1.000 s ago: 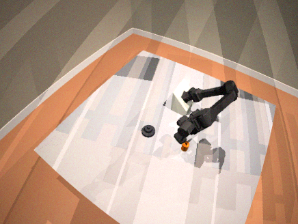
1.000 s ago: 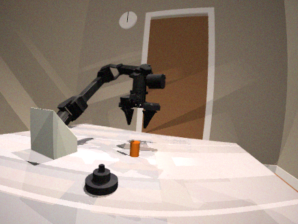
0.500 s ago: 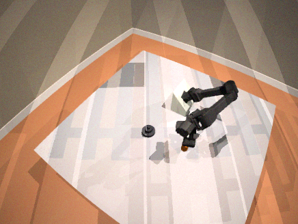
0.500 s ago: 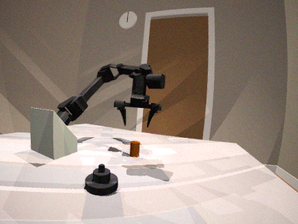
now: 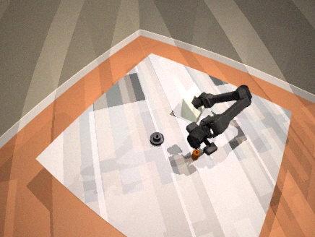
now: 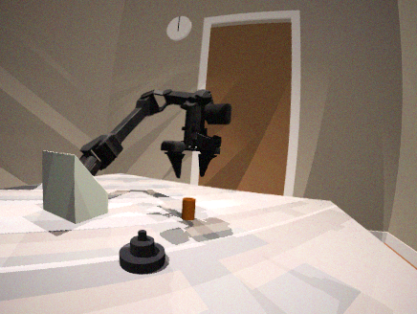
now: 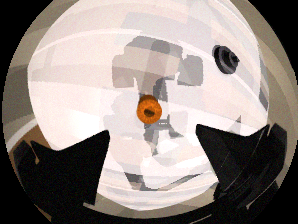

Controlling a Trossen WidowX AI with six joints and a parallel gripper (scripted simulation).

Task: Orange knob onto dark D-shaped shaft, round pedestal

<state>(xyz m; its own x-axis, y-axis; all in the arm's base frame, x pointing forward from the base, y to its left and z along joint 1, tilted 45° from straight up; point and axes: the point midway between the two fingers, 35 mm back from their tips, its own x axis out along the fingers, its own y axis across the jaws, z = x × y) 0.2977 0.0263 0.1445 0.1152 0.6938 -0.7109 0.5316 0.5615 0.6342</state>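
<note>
Now: the orange knob 100 mm below my gripper tip. Also, from my gripper tip: pedestal 250 mm to the right, 100 mm below, 10 mm behind.
</note>
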